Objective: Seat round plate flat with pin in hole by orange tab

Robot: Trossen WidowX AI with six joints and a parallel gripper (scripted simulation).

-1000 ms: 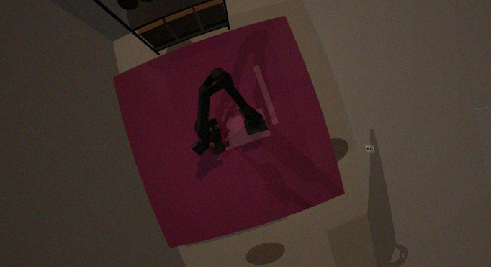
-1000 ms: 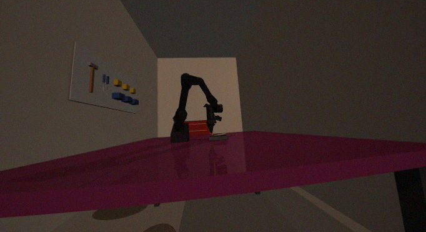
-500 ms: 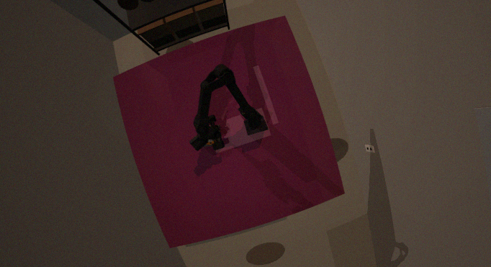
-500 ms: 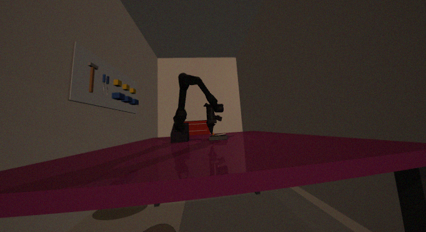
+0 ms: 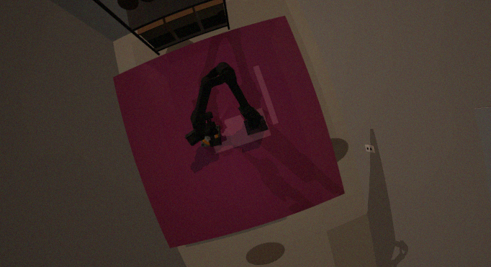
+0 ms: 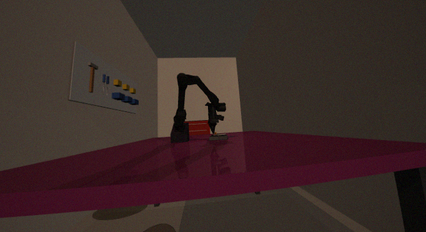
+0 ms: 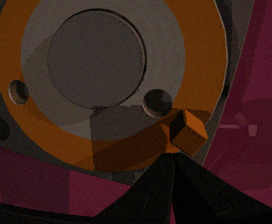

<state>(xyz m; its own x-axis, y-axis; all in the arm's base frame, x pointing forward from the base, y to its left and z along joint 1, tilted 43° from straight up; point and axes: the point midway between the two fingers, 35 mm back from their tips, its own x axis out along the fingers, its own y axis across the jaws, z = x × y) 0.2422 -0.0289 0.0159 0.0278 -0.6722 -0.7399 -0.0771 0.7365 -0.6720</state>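
The grey square base lies 40 mm ahead of my gripper tip, 30 mm to the left of it and 20 mm below it.
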